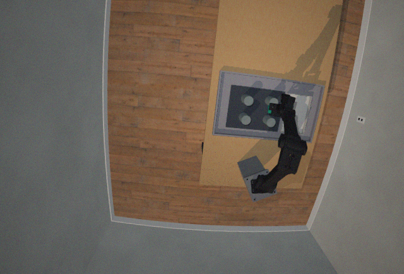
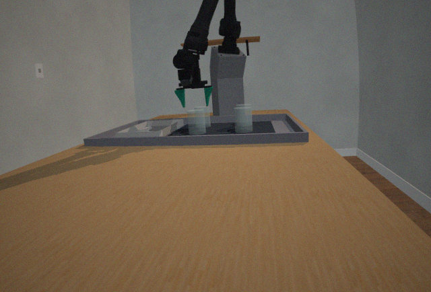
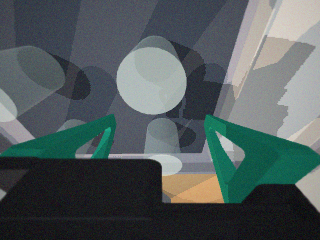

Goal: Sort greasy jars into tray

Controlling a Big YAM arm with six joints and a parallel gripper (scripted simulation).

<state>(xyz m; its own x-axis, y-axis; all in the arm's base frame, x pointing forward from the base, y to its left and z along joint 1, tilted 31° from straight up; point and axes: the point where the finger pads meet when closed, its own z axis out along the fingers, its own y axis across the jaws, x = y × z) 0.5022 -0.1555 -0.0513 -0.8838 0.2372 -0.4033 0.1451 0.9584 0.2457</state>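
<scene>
My hand is 110 mm above the rimmed steel table top and 30 mm past it. Also, from my hand: pale tray: 210 mm to the right, 100 mm below, 70 mm behind; then dark drying mat: 110 mm below, 100 mm to the left, 30 mm behind.
</scene>
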